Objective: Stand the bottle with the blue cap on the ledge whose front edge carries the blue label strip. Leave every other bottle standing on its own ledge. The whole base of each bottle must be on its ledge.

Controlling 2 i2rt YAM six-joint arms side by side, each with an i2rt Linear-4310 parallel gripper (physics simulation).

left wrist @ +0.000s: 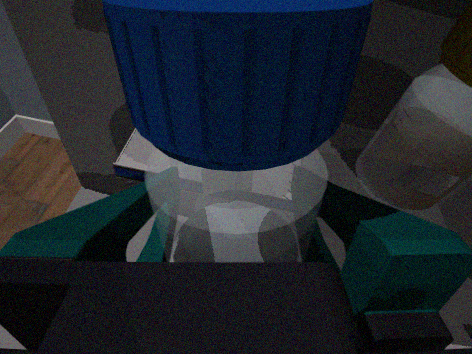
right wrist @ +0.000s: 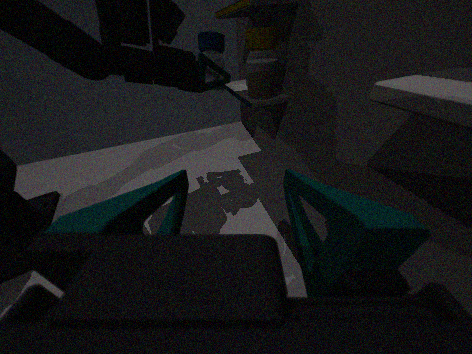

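Seen in the pictures: left gripper, fingertip midpoint: (left wrist: pixel 235 177) (right wrist: pixel 225 79); right gripper, fingertip midpoint: (right wrist: pixel 235 176); left arm's base at its link origin: (right wrist: pixel 28 231).
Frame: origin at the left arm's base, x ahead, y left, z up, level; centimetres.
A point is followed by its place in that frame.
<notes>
The bottle with the blue cap (left wrist: pixel 240 85) @[x 41.6, y 5.9, z 25.6 cm] (right wrist: pixel 211 41) @[x 43.1, y 3.2, z 25.1 cm] is clear and held off any ledge. My left gripper (left wrist: pixel 235 177) @[x 46.1, y 4.5, z 17.9 cm] (right wrist: pixel 225 79) @[x 46.1, y 4.5, z 17.9 cm] is shut on it below the cap. The ledge with the blue label strip (left wrist: pixel 128 171) @[x 48.1, y 10.1, z 15.5 cm] shows in the left wrist view, lower left of the cap and partly hidden behind the bottle. The bottle with the yellow cap (left wrist: pixel 415 145) @[x 46.7, y -4.2, z 20.2 cm] (right wrist: pixel 262 80) @[x 46.5, y -9.1, z 19.3 cm] stands on a ledge (right wrist: pixel 274 101) @[x 49.0, y -9.7, z 15.4 cm], to the right of the held bottle in both views. My right gripper (right wrist: pixel 235 176) @[x 30.0, y -28.1, z 17.9 cm] is open and empty, well apart from both bottles. The held bottle's base is hidden.
A ledge with a yellow strip (right wrist: pixel 233 9) @[x 45.6, y -1.9, z 29.1 cm] juts out above the yellow-capped bottle. A pale ledge (right wrist: pixel 425 87) @[x 40.1, y -32.9, z 22.9 cm] sticks out at the right of the right wrist view. The dark left arm (right wrist: pixel 150 67) @[x 30.6, y 3.4, z 22.3 cm] crosses its upper left. Wooden floor (left wrist: pixel 35 185) shows at the left wrist view's left.
</notes>
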